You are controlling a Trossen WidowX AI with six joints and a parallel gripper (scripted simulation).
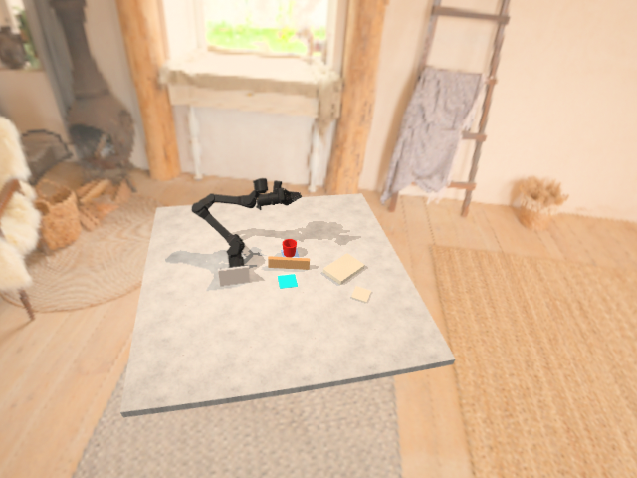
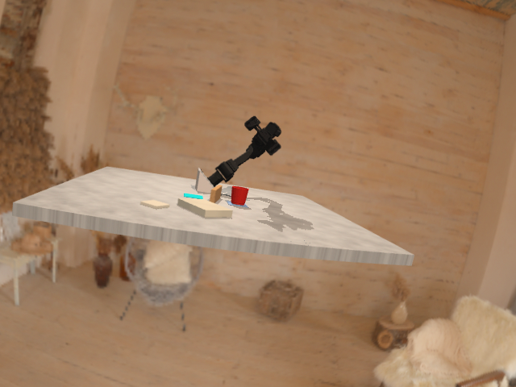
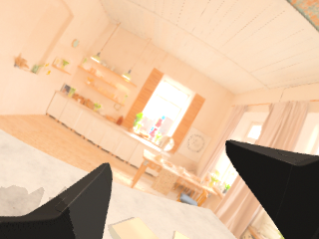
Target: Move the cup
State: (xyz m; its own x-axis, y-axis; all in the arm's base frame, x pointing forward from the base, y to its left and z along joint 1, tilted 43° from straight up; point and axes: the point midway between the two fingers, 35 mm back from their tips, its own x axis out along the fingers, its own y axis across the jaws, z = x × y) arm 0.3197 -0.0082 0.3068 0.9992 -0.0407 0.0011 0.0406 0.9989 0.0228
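The red cup lies 5 cm behind my gripper tip, 6 cm to the right of it and 29 cm below it. The rest, counted from my gripper tip: blue pad (5 cm behind, 6 cm to the right, 34 cm below); green marble (4 cm behind, 4 cm to the right, 32 cm below); wooden bar (6 cm behind, 16 cm to the right, 31 cm below).
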